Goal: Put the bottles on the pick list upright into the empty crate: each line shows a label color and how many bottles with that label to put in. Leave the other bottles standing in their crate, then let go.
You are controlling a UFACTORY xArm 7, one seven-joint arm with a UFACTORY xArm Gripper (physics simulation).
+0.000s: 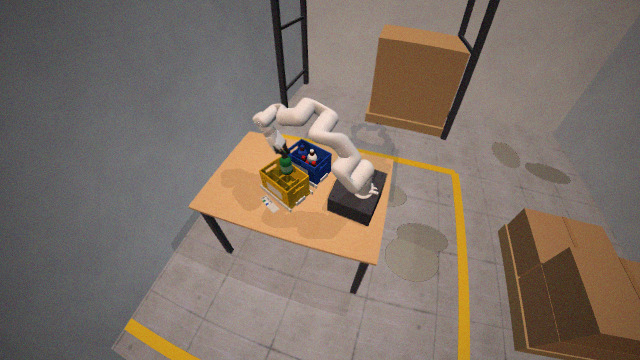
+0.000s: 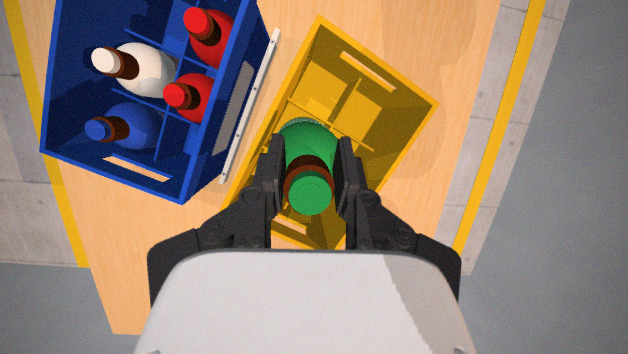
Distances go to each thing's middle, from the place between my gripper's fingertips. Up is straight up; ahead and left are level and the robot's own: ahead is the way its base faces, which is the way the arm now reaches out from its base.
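Green bottle (image 2: 310, 147): 60 mm below my hand, 20 mm ahead of it. Also counted from my hand, the white bottle (image 2: 143, 70) is 220 mm below, 50 mm behind and 250 mm to the right, and the blue bottle (image 2: 136, 126) is 220 mm below, 40 mm ahead and 270 mm to the right.
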